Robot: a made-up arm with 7 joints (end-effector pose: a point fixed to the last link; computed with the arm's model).
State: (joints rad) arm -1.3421 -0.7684 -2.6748 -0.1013 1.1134 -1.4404 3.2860
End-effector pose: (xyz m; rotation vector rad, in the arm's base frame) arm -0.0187 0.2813 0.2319 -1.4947 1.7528 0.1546
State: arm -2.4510 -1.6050 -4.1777 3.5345 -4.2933 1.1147 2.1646
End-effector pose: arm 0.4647 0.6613 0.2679 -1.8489 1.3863 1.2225
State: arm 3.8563 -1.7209 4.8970 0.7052 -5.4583 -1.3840 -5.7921
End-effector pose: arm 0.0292 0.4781 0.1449 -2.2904 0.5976 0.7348
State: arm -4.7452 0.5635 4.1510 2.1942 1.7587 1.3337 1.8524
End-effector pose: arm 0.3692 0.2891 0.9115 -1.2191 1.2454 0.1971
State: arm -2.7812 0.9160 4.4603 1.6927 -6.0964 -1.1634 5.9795
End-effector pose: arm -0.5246 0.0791 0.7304 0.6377 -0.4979 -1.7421
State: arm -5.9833 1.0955 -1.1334 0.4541 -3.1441 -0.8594 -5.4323
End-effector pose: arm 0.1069 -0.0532 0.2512 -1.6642 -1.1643 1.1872
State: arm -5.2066 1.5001 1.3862 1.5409 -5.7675 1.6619 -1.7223
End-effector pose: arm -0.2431 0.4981 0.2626 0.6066 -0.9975 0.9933
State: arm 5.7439 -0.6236 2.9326 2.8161 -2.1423 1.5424 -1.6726
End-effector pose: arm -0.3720 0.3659 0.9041 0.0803 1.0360 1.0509
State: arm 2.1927 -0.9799 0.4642 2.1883 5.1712 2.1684 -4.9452
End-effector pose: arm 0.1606 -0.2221 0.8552 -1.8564 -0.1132 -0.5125
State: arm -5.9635 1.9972 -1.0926 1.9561 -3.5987 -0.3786 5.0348
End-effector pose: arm 0.4878 -0.2807 -0.0766 1.8077 -0.7767 0.8538
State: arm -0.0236 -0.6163 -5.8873 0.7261 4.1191 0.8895 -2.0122
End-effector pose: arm 0.2767 0.1301 0.5753 -0.5340 1.1711 -1.3845
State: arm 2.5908 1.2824 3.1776 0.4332 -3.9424 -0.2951 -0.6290
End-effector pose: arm -0.0232 -0.0993 0.4437 -0.6595 1.8024 -1.6219
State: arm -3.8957 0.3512 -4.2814 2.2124 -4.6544 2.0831 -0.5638
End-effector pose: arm -0.0952 -0.1448 0.9534 -2.1413 0.0526 -2.0725
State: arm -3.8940 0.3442 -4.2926 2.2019 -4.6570 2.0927 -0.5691
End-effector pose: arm -0.0941 -0.1516 0.9495 -2.1427 0.0672 -2.0589
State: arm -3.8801 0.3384 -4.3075 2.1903 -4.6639 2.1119 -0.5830
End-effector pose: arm -0.0920 -0.1590 0.9436 -2.1493 0.0622 -2.0337
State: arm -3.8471 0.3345 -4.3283 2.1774 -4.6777 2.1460 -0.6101
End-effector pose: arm -0.0881 -0.1672 0.9347 -2.1631 0.0263 -1.9903
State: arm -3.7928 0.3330 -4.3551 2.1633 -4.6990 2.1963 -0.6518
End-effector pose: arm -0.0821 -0.1755 0.9225 -2.1809 -0.0463 -1.9269
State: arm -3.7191 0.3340 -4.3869 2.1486 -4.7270 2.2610 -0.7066
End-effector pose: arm -0.0741 -0.1834 0.9074 -2.1956 -0.1546 -1.8454
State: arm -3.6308 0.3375 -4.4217 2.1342 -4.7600 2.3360 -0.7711
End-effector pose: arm -0.0650 -0.1899 0.8903 -2.1991 -0.2916 -1.7513
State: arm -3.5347 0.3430 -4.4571 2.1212 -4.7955 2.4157 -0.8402
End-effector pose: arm -0.0558 -0.1948 0.8726 -2.1858 -0.4450 -1.6516
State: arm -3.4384 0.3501 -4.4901 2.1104 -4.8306 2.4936 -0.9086
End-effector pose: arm -0.0475 -0.1979 0.8556 -2.1547 -0.6006 -1.5547
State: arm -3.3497 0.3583 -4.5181 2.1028 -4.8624 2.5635 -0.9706
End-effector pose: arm -0.0410 -0.1995 0.8409 -2.1108 -0.7438 -1.4685
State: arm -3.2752 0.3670 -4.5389 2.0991 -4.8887 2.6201 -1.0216
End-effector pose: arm -0.0367 -0.2000 0.8295 -2.0638 -0.8639 -1.3993
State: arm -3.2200 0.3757 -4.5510 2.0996 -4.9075 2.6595 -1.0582
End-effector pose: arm -0.0345 -0.1997 0.8221 -2.0238 -0.9544 -1.3516
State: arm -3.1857 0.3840 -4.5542 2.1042 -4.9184 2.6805 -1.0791
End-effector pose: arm -0.0342 -0.1986 0.8189 -1.9979 -1.0144 -1.3263
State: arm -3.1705 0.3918 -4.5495 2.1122 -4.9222 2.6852 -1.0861
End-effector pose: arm -0.0356 -0.1966 0.8193 -1.9878 -1.0482 -1.3211
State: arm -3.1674 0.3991 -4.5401 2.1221 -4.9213 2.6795 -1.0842
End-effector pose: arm -0.0379 -0.1942 0.8219 -1.9882 -1.0652 -1.3288
